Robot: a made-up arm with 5 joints.
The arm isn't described. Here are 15 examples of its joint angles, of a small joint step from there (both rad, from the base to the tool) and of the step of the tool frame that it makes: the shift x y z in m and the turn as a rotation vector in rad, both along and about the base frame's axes.
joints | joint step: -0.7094 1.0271 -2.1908 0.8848 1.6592 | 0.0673 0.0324 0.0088 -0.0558 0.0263
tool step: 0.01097 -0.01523 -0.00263 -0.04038 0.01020 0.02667
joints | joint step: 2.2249 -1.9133 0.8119 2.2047 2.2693 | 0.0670 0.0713 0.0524 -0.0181 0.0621
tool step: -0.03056 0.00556 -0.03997 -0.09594 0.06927 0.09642
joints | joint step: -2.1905 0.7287 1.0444 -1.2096 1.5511 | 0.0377 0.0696 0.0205 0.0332 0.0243
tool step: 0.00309 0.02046 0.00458 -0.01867 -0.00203 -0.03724
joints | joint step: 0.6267 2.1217 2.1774 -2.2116 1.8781 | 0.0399 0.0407 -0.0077 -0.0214 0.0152
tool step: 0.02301 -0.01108 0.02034 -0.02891 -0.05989 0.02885
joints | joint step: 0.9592 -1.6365 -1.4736 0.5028 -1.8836 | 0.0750 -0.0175 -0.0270 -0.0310 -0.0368
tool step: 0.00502 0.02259 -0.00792 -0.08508 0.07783 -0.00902
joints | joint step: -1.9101 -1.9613 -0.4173 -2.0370 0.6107 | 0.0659 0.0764 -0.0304 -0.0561 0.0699
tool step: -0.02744 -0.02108 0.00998 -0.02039 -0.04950 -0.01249
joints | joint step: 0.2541 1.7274 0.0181 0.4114 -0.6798 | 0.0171 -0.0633 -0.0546 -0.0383 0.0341
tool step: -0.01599 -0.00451 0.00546 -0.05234 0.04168 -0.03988
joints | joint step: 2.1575 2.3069 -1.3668 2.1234 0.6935 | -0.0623 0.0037 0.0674 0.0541 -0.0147
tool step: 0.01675 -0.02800 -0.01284 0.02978 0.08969 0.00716
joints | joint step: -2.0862 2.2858 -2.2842 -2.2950 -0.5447 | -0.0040 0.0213 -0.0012 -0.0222 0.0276
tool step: 0.00862 -0.00006 0.00413 0.03953 0.00438 -0.01813
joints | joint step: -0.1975 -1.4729 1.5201 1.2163 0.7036 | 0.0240 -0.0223 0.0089 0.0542 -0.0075
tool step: 0.00259 0.00426 0.01202 -0.01885 0.07657 0.00820
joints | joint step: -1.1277 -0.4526 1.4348 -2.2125 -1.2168 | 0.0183 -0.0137 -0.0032 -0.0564 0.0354
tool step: -0.00646 -0.00047 0.01031 -0.02524 -0.05520 -0.01583
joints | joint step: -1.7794 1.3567 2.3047 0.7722 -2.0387 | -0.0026 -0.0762 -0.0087 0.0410 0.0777
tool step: -0.02523 -0.00448 0.00398 0.02755 -0.06997 0.13194
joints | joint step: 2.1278 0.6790 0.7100 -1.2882 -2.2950 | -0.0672 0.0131 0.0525 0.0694 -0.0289
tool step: 0.00375 0.00920 0.00751 0.14507 -0.02961 0.00188
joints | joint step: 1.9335 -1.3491 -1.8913 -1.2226 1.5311 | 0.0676 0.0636 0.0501 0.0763 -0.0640
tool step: -0.01432 -0.00631 -0.01911 0.01544 0.04114 0.11204
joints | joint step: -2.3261 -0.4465 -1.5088 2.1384 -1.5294 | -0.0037 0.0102 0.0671 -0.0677 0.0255
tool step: 0.00443 0.00701 0.00054 0.06470 -0.03966 0.03834
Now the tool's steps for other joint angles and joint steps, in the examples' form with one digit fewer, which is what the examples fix.
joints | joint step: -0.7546 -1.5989 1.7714 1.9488 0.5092 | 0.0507 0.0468 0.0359 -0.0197 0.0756
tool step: -0.0161 0.0112 0.0099 -0.1239 -0.0323 -0.0400
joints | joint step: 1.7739 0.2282 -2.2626 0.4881 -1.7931 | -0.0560 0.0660 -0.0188 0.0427 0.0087
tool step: -0.0217 -0.0304 0.0085 0.0372 0.0432 0.0897
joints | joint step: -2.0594 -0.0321 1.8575 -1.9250 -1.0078 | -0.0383 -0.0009 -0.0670 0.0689 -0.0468
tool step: 0.0158 0.0079 0.0099 -0.0148 -0.0173 0.0805
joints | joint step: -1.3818 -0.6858 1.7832 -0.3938 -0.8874 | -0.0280 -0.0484 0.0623 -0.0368 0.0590
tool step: 0.0235 -0.0153 -0.0111 0.1254 0.0654 -0.0045
